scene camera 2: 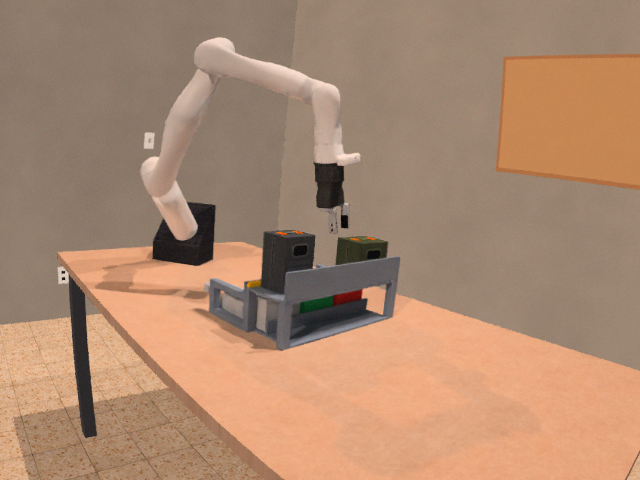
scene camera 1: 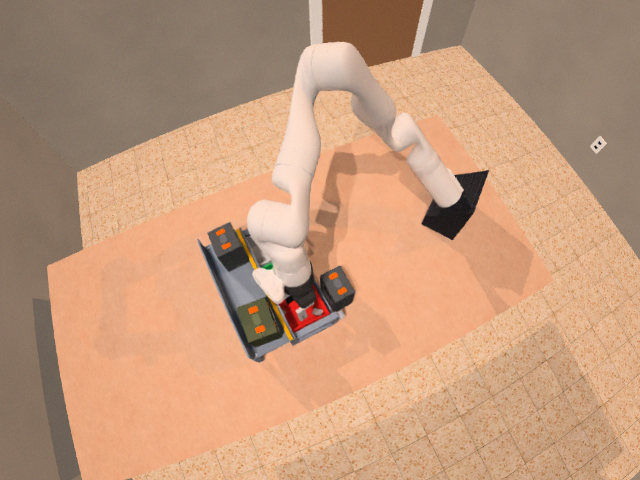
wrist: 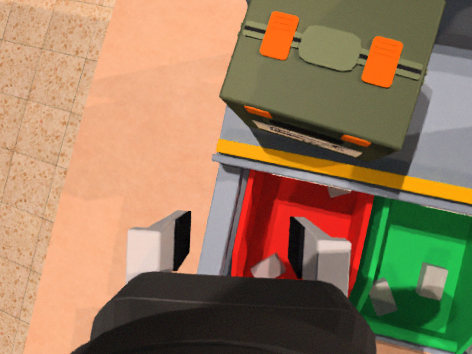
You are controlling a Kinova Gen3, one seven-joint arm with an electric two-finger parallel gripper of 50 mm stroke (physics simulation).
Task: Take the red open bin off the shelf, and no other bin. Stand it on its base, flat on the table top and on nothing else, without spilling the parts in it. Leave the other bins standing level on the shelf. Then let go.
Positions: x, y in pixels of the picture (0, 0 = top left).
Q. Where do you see a dark grey box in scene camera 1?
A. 336, 287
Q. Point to a pale bin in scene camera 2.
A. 265, 309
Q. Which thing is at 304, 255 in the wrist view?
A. My gripper.
